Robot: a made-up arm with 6 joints.
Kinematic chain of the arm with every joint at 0, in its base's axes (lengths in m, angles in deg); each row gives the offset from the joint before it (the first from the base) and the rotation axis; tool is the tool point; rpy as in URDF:
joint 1: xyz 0 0 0.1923 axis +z
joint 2: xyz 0 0 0 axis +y
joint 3: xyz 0.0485 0 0.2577 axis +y
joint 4: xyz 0.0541 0 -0.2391 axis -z
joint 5: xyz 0 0 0 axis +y
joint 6: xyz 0.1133 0 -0.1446 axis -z
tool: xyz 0 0 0 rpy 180 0 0
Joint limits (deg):
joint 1: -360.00..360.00
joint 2: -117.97..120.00
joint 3: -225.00..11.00
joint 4: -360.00..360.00
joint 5: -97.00..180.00
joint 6: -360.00..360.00
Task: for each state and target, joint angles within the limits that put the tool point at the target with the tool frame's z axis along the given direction. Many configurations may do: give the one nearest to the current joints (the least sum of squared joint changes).
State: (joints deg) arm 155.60 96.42 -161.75 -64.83 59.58 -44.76
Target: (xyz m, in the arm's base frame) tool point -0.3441 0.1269 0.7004 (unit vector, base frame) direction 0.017 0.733 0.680
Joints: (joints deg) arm 163.56 56.56 -211.75 -98.98 45.78 -44.76
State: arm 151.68 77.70 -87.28 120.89 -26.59 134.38
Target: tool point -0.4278 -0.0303 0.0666 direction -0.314 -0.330 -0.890
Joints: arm 193.28 29.17 -56.78 73.34 15.07 134.38
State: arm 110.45 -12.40 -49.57 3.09 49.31 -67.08
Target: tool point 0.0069 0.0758 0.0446 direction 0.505 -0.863 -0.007
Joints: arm 108.07 27.30 -26.14 -12.27 88.47 -67.08
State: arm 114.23 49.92 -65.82 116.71 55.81 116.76
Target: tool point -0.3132 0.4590 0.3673 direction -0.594 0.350 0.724
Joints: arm 119.77 23.20 -82.17 159.80 81.96 116.76
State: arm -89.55 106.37 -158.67 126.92 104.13 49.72
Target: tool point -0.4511 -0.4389 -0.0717 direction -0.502 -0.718 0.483
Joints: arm -137.70 104.96 -152.18 168.32 72.60 49.72
